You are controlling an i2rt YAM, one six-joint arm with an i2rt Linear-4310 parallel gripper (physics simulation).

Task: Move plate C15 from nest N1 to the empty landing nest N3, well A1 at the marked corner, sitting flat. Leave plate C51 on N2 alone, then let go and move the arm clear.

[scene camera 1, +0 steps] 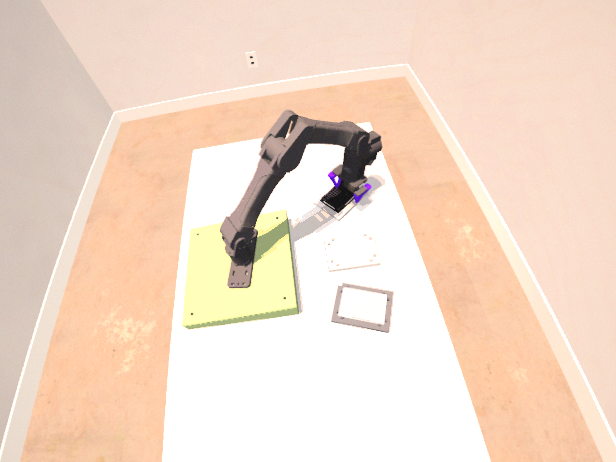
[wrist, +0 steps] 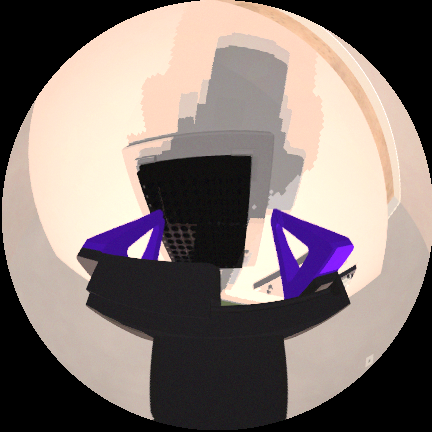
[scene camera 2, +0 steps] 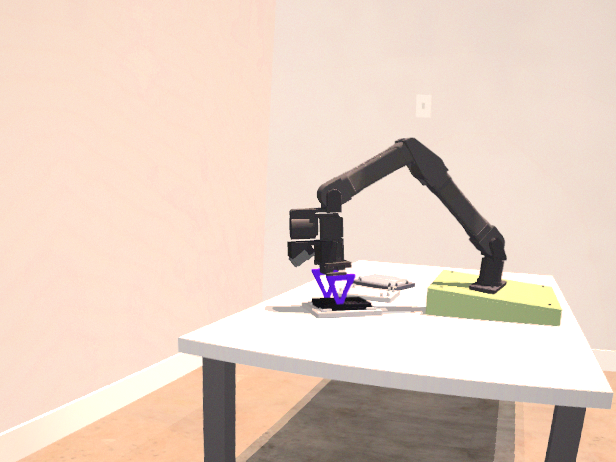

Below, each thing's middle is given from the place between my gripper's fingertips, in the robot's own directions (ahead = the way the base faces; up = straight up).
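Black perforated plate (wrist: 204,199): 20 mm behind my hand.
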